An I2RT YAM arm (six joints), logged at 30 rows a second.
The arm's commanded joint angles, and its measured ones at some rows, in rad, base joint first. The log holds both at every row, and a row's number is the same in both.
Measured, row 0:
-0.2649 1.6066 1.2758 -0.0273 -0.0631 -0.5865
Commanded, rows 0 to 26:
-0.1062 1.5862 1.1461 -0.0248 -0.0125 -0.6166
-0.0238 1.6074 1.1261 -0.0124 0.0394 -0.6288
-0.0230 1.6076 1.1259 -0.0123 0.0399 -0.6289
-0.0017 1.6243 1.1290 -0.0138 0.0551 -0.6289
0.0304 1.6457 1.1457 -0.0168 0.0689 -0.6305
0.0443 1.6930 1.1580 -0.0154 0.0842 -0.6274
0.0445 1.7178 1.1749 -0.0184 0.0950 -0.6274
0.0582 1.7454 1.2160 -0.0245 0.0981 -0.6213
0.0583 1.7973 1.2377 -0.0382 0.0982 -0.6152
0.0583 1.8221 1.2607 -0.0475 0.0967 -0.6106
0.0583 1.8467 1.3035 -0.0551 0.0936 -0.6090
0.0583 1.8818 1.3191 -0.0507 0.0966 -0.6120
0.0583 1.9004 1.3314 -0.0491 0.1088 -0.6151
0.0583 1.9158 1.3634 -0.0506 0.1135 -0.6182
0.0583 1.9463 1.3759 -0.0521 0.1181 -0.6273
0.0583 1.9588 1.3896 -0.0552 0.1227 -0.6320
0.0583 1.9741 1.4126 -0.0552 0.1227 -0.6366
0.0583 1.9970 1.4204 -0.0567 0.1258 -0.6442
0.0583 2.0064 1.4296 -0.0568 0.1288 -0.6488
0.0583 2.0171 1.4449 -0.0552 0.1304 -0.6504
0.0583 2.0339 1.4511 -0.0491 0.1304 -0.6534
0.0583 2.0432 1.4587 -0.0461 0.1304 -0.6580
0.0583 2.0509 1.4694 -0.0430 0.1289 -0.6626
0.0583 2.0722 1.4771 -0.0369 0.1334 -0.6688
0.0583 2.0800 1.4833 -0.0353 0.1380 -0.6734
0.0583 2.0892 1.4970 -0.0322 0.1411 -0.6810
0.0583 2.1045 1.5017 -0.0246 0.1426 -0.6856
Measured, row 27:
0.0589 2.0853 1.4563 -0.0479 0.1257 -0.6605
